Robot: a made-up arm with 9 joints. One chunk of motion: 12 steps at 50 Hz.
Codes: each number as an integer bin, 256 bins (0 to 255) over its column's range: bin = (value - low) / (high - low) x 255, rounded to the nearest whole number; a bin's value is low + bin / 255 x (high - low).
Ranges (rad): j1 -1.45..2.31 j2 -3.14..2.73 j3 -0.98..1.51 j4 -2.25..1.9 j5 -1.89..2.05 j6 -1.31..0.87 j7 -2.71..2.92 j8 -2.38..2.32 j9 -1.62..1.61
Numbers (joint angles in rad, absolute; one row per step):
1: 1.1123 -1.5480 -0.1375 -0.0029 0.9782 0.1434 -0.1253 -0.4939 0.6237
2: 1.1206 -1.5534 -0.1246 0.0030 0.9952 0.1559 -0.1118 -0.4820 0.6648
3: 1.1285 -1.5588 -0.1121 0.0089 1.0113 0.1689 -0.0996 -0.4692 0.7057
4: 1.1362 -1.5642 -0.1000 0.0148 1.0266 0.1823 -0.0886 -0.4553 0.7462
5: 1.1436 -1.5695 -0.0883 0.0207 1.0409 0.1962 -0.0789 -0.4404 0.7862
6: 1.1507 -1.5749 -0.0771 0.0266 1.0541 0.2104 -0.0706 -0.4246 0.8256
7: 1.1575 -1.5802 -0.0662 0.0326 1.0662 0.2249 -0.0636 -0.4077 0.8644
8: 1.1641 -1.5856 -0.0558 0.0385 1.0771 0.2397 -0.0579 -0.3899 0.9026
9: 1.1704 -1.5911 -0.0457 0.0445 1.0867 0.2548 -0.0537 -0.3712 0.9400
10: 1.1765 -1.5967 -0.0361 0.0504 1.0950 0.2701 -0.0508 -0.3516 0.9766
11: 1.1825 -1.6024 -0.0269 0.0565 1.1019 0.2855 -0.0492 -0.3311 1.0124
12: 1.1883 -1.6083 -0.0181 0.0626 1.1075 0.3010 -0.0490 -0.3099 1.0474
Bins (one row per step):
1: 174 69 86 138 186 170 117 102 177
2: 174 69 88 138 187 171 118 103 180
3: 175 69 89 139 188 173 118 104 184
4: 175 68 90 139 189 175 119 104 187
5: 176 68 91 140 190 176 119 105 190
6: 176 68 92 140 191 178 120 106 193
7: 177 68 94 140 191 180 120 107 196
8: 177 68 95 141 192 181 120 108 199
9: 178 67 96 141 193 183 120 109 202
10: 178 67 97 141 193 185 120 110 205
11: 179 67 98 142 194 187 121 111 208
12: 179 67 99 142 194 188 121 112 211

